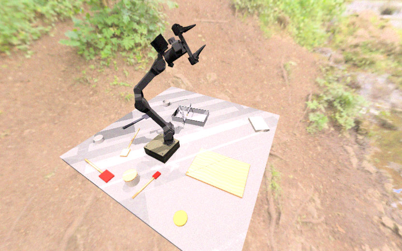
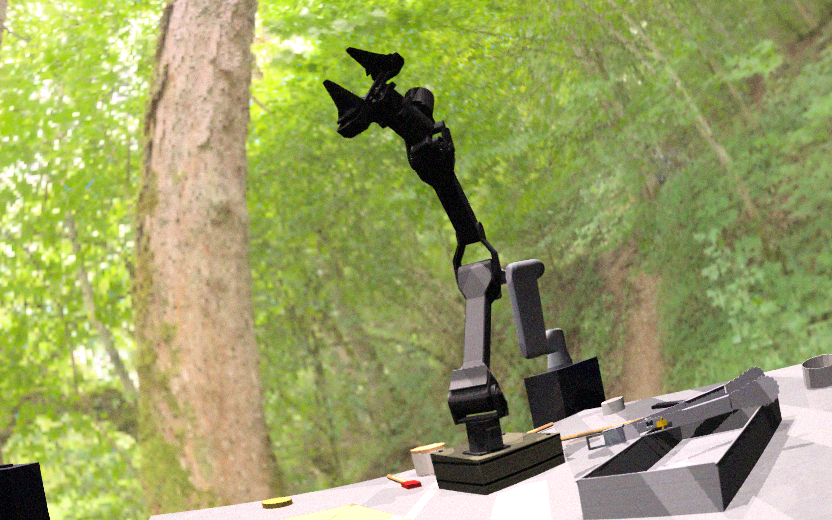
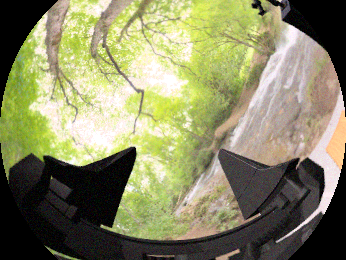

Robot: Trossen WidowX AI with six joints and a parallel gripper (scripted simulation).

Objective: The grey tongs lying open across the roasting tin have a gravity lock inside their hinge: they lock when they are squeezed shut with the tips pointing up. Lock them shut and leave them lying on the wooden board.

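My gripper tip is now 71 cm above the roasting tin, 26 cm to the right of it and 25 cm short of it. Round my gripper tip: wooden board 73 cm below, 21 cm to the right, 13 cm behind; white block 72 cm below, 46 cm ahead, 31 cm to the right; yellow disc 73 cm below, 49 cm behind, 16 cm to the right.
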